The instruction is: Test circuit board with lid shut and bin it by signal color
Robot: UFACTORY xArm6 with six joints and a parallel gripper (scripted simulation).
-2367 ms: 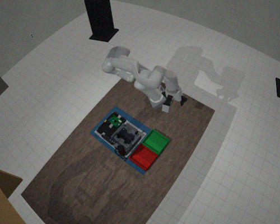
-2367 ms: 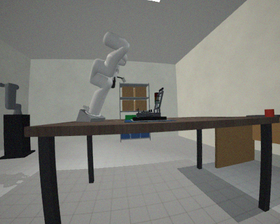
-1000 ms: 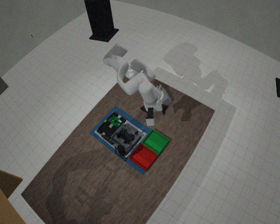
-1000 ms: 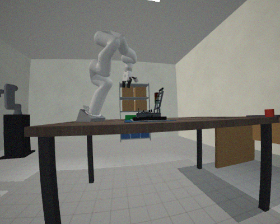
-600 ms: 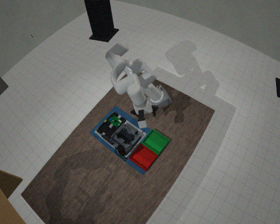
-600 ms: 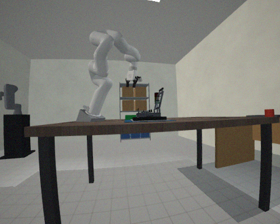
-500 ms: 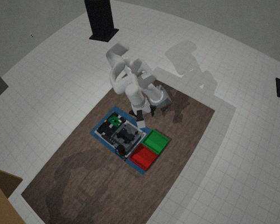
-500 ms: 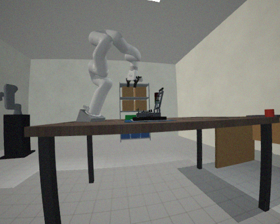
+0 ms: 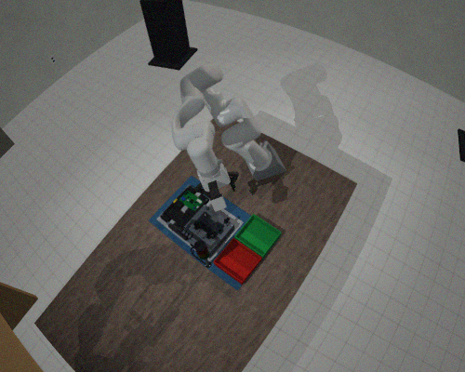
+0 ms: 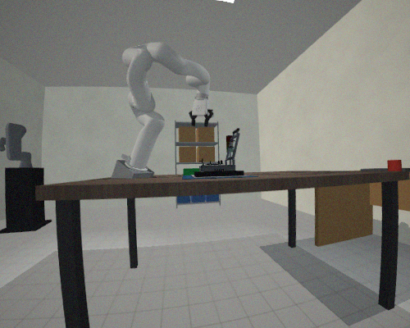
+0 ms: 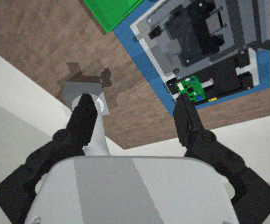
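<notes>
The green circuit board is 30 cm below my hand, 21 cm to the right of it and 4 cm behind it. From my hand the other things lie so: tester lid (18 cm ahead, 13 cm below, 9 cm to the right); then tester plate (25 cm below, 6 cm to the right, 6 cm ahead); then black latch block (23 cm below, 1 cm to the left, 1 cm ahead).
</notes>
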